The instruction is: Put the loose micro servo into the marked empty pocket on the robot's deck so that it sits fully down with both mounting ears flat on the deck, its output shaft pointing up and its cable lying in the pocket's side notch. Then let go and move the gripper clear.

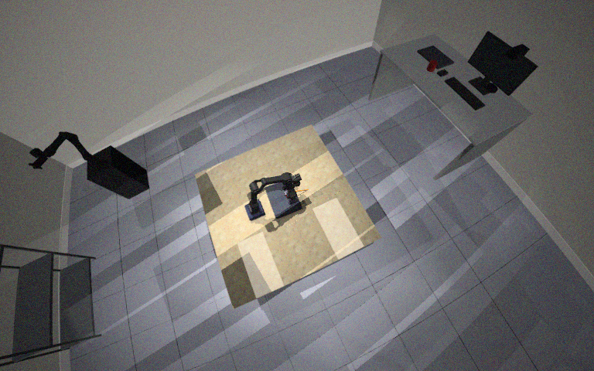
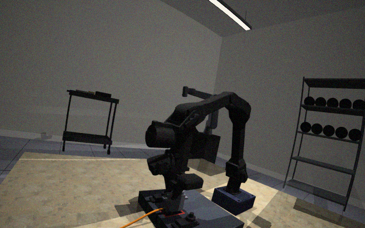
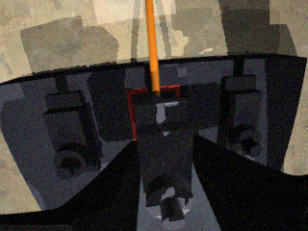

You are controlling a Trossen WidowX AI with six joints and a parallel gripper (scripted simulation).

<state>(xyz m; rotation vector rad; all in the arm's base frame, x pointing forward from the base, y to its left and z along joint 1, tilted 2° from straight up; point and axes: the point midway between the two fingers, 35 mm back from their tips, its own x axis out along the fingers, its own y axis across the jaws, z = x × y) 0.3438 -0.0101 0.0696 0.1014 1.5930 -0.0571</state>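
Now: gripper tip 120 mm past the dark deck, 80 mm above it and 10 mm to the right of it.
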